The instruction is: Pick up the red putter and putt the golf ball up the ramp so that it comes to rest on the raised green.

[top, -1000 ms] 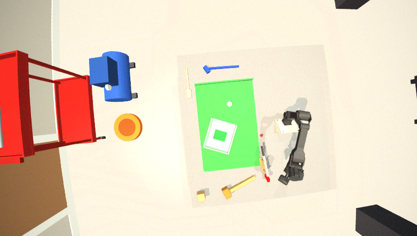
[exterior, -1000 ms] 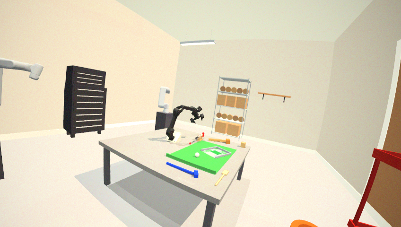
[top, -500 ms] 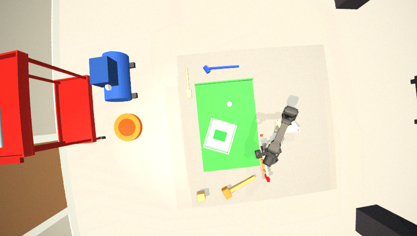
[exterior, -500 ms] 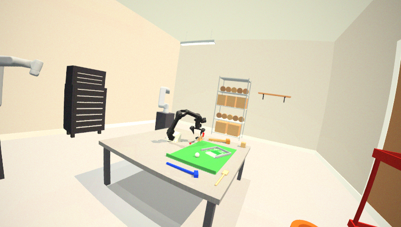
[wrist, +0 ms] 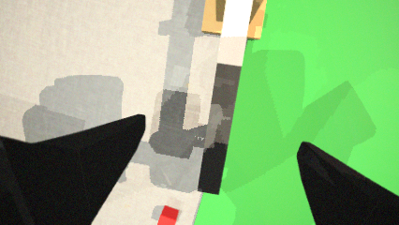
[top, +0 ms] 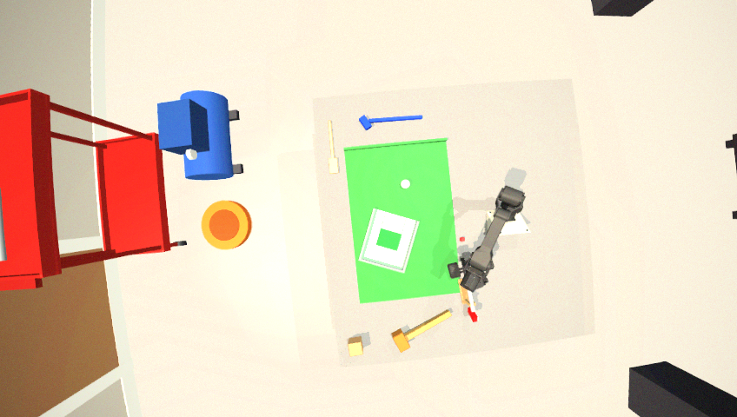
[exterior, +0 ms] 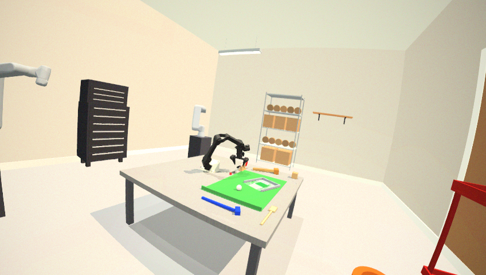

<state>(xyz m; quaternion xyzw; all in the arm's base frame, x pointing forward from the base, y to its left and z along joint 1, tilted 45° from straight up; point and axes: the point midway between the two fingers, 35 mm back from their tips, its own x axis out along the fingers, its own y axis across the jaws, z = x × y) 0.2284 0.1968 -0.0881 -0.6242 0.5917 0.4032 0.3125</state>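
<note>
Right now my gripper tip is 110 mm to the right of the red putter, 20 mm past it and 20 mm above it. Also, from my gripper tip: small wooden stand 130 mm to the left, 40 mm below, 20 mm behind; then small red cube 120 mm to the right, 70 mm below, 20 mm behind; then white golf ball 390 mm to the right, 230 mm ahead, 50 mm below.
</note>
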